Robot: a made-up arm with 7 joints.
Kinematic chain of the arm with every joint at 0, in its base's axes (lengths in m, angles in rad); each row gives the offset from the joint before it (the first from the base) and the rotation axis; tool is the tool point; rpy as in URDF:
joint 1: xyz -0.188 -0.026 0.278 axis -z
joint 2: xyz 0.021 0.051 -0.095 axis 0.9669 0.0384 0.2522
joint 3: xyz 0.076 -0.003 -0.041 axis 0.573 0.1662 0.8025
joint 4: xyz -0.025 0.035 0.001 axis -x
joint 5: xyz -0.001 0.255 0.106 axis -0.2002 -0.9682 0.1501
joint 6: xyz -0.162 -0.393 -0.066 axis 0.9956 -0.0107 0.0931
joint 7: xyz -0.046 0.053 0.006 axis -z
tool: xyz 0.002 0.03 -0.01 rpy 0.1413 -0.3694 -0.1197
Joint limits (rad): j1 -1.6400..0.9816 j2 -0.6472..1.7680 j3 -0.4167..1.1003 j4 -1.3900..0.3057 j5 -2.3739..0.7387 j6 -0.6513..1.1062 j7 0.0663..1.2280
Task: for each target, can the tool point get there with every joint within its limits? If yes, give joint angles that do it. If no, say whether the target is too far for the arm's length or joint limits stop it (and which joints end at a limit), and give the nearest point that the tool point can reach.
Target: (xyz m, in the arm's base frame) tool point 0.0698 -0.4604 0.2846
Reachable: no: joint limits stop it (at a limit: joint 3, joint 5, joint 6, joint 7) | nearest point 0.0049 -0.3511 0.2583 | short by 0.130 m
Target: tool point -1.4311 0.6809 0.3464
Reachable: no: too far | nearest point -0.5339 0.1707 0.2577 | short by 1.036 m
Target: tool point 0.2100 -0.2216 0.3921
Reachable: no: joint limits stop it (at a limit: joint 2, joint 3, joint 5, joint 6, joint 7) | nearest point 0.1251 -0.1799 0.3480 | short by 0.104 m
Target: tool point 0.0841 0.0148 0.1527
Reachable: yes | joints -1.3164 0.1947 0.8925 -0.6605 -1.3776 0.4512 0.6324
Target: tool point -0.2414 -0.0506 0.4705
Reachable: yes | joints -0.3233 -0.3972 0.5873 0.0516 -1.7718 -0.2854 0.9896
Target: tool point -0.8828 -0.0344 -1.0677
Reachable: no: too far | nearest point -0.4317 0.0787 -0.1446 | short by 1.034 m
